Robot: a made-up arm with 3 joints. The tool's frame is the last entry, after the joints. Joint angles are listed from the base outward. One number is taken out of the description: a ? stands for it. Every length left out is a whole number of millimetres.
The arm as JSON. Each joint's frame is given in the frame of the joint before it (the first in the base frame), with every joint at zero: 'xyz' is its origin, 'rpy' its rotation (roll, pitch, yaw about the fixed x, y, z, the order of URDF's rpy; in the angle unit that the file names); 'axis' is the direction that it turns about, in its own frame. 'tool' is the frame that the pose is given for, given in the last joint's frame.
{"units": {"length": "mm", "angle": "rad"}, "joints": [
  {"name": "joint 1", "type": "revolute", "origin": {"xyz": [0.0, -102.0, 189.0], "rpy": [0.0, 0.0, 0.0]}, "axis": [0.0, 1.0, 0.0]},
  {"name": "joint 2", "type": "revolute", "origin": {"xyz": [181.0, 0.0, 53.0], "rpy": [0.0, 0.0, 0.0]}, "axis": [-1.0, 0.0, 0.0]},
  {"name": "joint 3", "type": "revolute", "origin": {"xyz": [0.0, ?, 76.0], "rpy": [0.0, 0.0, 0.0]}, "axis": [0.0, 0.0, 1.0]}
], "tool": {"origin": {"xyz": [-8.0, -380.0, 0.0], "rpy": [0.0, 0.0, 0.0]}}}
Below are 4 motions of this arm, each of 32 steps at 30 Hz.
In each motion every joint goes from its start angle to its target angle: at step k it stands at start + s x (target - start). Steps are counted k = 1, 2, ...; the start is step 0. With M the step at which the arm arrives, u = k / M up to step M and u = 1 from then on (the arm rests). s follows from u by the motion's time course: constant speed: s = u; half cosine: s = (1 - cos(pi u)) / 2; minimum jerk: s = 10 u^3 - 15 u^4 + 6 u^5.
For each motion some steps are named. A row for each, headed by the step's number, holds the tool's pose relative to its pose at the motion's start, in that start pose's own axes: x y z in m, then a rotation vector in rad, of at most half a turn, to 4 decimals.
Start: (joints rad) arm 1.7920 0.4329 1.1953
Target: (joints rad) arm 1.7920 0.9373 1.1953
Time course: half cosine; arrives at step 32
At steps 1, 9, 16, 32:
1: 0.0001 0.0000 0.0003 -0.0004 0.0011 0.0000
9: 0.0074 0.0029 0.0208 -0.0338 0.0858 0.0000
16: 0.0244 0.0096 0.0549 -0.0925 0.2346 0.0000
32: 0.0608 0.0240 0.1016 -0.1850 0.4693 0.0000

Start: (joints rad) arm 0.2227 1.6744 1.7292
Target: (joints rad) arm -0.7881 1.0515 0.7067
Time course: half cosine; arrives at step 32
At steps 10, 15, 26, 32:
10: -0.2045 0.0838 -0.0293 0.0016 -0.1389 -0.4515
15: -0.3612 0.2491 -0.0813 0.0032 -0.2840 -0.9151
26: -0.4004 0.6842 -0.2241 -0.0001 -0.6210 -1.8307
32: -0.3656 0.7549 -0.2510 -0.0027 -0.6936 -1.9894

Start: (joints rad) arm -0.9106 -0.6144 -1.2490
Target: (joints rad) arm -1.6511 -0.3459 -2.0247
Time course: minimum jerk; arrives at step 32
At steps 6, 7, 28, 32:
6: -0.0118 -0.0007 -0.0031 0.0244 -0.0213 -0.0172
7: -0.0177 -0.0010 -0.0049 0.0371 -0.0318 -0.0260
28: -0.2168 0.0308 -0.1438 0.6624 -0.2136 -0.3936
32: -0.2198 0.0325 -0.1466 0.6754 -0.2125 -0.4003

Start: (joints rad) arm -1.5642 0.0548 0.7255
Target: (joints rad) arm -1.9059 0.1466 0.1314
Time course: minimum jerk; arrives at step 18
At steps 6, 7, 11, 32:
6: -0.0564 0.0122 0.0352 -0.0593 -0.0446 -0.1292
7: -0.0806 0.0198 0.0482 -0.0826 -0.0656 -0.1841
11: -0.1901 0.0716 0.0919 -0.1752 -0.1774 -0.4355
32: -0.2664 0.1257 0.1052 -0.2277 -0.2761 -0.6222

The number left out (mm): -83.0
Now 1 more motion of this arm.
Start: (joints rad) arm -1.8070 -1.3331 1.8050
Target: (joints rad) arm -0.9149 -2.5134 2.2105
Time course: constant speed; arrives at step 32
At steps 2, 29, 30, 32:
2: -0.0257 0.0051 -0.0070 -0.0072 -0.0742 -0.0293
29: -0.3339 0.2330 -0.0203 -0.6231 -0.8047 -0.4750
30: -0.3423 0.2479 -0.0190 -0.6616 -0.8165 -0.4915
32: -0.3577 0.2788 -0.0163 -0.7409 -0.8357 -0.5239

